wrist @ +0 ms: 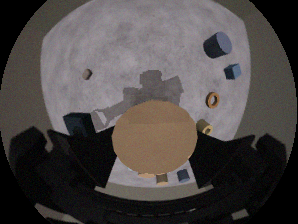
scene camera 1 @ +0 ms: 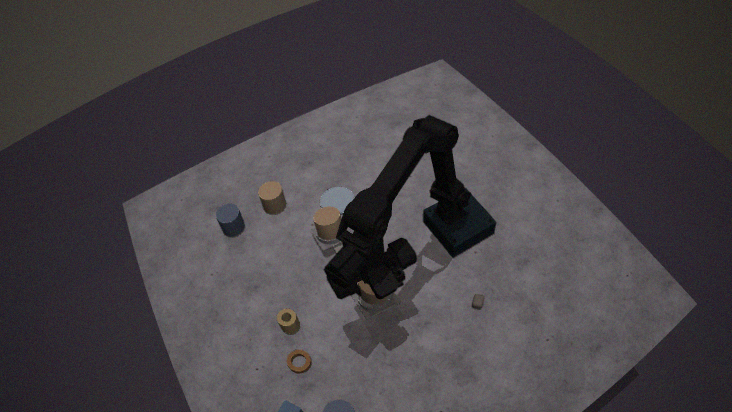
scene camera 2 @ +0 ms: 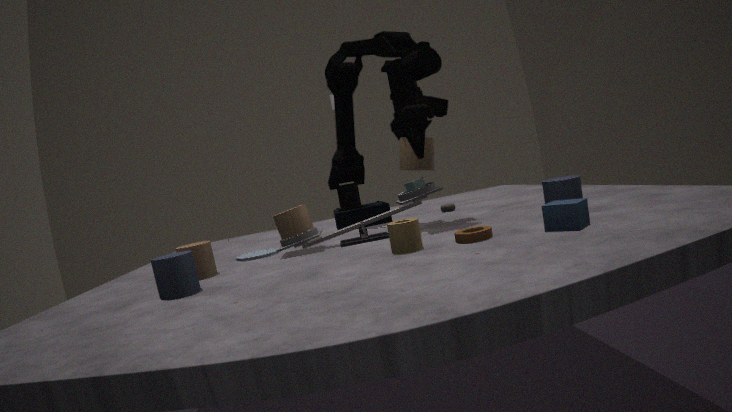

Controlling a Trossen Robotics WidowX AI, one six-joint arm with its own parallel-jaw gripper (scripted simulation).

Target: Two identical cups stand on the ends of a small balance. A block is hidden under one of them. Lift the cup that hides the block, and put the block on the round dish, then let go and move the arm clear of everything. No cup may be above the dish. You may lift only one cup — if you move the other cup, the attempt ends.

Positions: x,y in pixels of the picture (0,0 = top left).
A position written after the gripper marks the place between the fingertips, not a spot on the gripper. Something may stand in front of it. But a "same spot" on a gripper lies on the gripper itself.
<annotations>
gripper: wrist; scene camera 1 374,287; scene camera 2
same spot on gripper: (wrist: 213,161) = (scene camera 2: 418,127)
</annotations>
